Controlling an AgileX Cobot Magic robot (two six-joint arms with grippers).
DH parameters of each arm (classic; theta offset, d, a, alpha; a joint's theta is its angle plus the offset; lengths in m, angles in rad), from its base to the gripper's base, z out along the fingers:
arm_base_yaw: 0 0.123 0 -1.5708
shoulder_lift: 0.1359 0 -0.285 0
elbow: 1.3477 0 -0.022 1.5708
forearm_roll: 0 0.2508 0 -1.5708
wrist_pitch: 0 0 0.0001 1.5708
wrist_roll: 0 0.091 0 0
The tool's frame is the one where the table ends.
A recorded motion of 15 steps. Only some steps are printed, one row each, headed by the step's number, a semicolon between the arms.
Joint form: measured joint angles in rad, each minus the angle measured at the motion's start. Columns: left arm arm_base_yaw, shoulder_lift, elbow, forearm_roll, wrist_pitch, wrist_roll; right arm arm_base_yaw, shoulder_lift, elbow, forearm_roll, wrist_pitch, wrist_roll.
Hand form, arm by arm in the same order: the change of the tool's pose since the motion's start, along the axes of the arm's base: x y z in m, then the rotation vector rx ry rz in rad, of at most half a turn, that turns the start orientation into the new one. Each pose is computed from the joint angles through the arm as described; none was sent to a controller.
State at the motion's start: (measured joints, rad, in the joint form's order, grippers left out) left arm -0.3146 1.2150 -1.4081 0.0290 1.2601 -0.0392; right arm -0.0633 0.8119 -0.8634 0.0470 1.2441 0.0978
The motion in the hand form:
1: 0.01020 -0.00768 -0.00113 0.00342 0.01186 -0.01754; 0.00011 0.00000 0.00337 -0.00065 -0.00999 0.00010
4: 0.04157 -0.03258 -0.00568 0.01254 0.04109 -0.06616; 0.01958 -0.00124 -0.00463 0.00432 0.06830 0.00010
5: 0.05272 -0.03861 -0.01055 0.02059 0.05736 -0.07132; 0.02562 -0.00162 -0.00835 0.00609 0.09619 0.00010
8: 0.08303 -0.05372 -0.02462 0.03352 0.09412 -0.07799; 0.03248 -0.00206 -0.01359 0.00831 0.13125 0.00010
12: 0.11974 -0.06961 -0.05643 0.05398 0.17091 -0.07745; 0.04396 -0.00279 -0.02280 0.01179 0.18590 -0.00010
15: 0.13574 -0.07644 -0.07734 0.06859 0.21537 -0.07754; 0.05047 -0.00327 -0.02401 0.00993 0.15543 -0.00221
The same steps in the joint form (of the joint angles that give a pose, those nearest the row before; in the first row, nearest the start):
1: -0.0174 0.0426 -0.0303 -0.0005 0.0000 0.0000; 0.0001 0.0000 -0.0121 0.0000 0.0021 0.0001
4: -0.0656 0.1760 -0.1331 -0.0023 0.0000 0.0000; 0.0000 0.0924 -0.0261 0.0000 0.0021 0.0000
5: -0.0713 0.2202 -0.1593 -0.0003 0.0000 0.0000; 0.0000 0.1222 -0.0279 0.0000 0.0021 0.0000
8: -0.0794 0.3392 -0.2355 -0.0004 -0.0037 -0.0017; 0.0000 0.1573 -0.0279 0.0000 0.0021 0.0000
12: -0.0794 0.4890 -0.3021 -0.0071 -0.0078 -0.0036; 0.0000 0.2164 -0.0279 0.0000 -0.0022 0.0000
15: -0.0794 0.5599 -0.3198 -0.0088 -0.0143 -0.0037; 0.0000 0.2307 -0.0279 0.0000 -0.0471 0.0000

